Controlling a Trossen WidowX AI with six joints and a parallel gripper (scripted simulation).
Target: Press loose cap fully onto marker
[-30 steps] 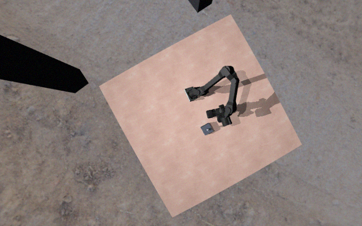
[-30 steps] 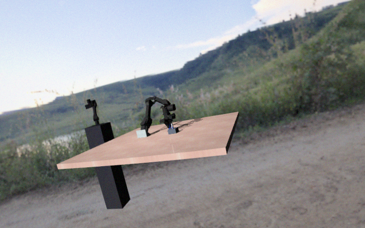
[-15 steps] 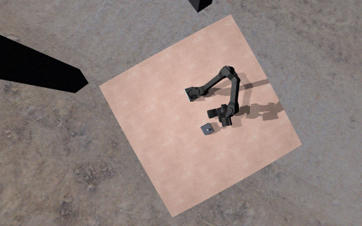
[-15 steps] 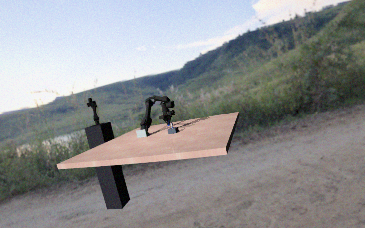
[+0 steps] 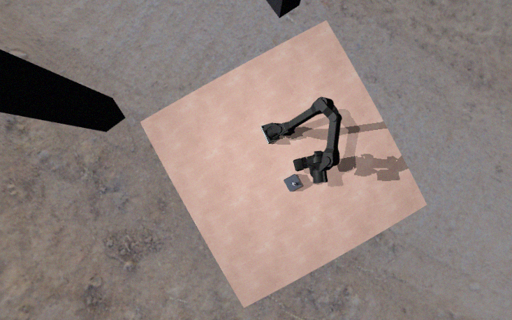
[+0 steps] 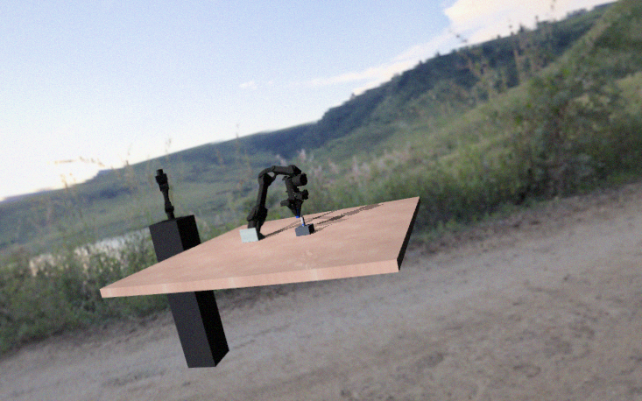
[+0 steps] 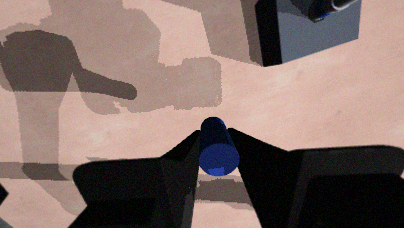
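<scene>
Now: gripper tip 6 cm short of the holder block, 14 cm to the left of it and 6 cm above it. From my gripper tip the other things lie so: blue cap 1 cm above.
</scene>
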